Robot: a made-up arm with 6 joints. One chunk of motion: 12 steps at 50 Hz.
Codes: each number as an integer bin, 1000 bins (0 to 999) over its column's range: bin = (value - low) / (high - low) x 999, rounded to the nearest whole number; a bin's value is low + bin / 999 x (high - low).
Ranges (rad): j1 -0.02..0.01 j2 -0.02..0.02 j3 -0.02..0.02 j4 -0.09..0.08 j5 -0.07..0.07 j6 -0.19..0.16
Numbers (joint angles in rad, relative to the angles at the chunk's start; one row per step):
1: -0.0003 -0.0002 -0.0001 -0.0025 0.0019 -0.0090
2: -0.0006 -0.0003 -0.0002 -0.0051 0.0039 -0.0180
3: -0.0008 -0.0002 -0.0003 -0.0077 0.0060 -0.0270
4: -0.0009 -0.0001 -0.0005 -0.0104 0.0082 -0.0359
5: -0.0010 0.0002 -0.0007 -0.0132 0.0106 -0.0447
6: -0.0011 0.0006 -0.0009 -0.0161 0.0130 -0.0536
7: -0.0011 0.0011 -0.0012 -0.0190 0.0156 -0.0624
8: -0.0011 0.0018 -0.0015 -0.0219 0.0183 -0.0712
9: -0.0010 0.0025 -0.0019 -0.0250 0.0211 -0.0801
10: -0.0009 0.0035 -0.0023 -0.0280 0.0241 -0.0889
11: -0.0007 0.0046 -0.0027 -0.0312 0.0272 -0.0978
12: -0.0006 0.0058 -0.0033 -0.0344 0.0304 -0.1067
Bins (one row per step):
1: 656 495 497 514 513 517
2: 646 492 495 499 527 491
3: 639 495 492 484 542 465
4: 636 497 487 468 558 440
5: 633 504 482 451 575 415
6: 629 514 477 434 592 389
7: 629 527 470 417 611 364
8: 629 544 462 400 630 339
9: 633 562 452 382 650 314
10: 636 587 442 364 671 289
11: 643 614 432 346 694 263
12: 646 644 417 327 716 238

